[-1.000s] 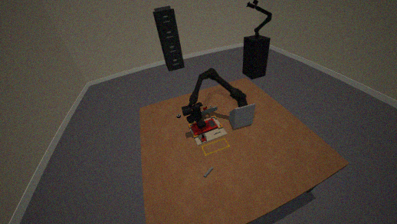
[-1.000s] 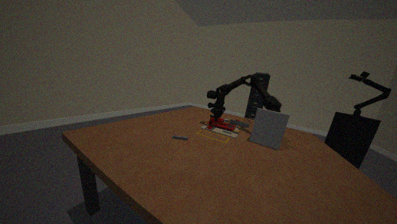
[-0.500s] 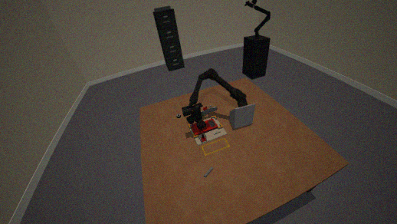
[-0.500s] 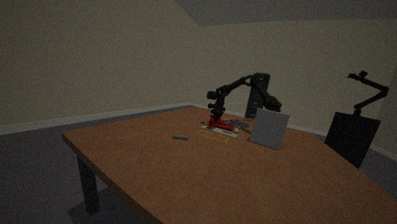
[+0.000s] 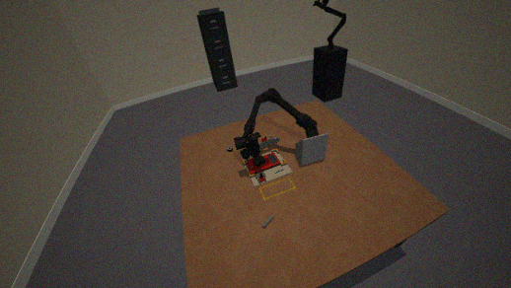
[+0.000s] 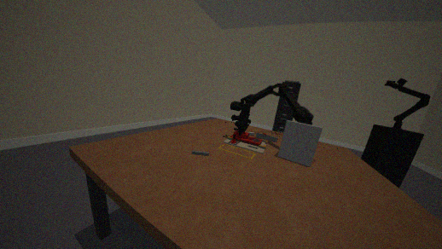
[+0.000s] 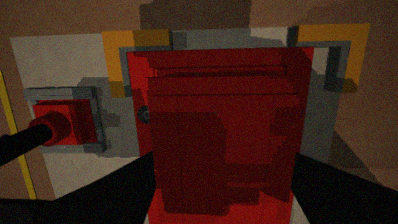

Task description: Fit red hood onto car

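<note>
Right now my gripper tip is 10 mm below the red hood. Round my gripper tip: jig 40 mm behind, 30 mm below, 10 mm to the left.
</note>
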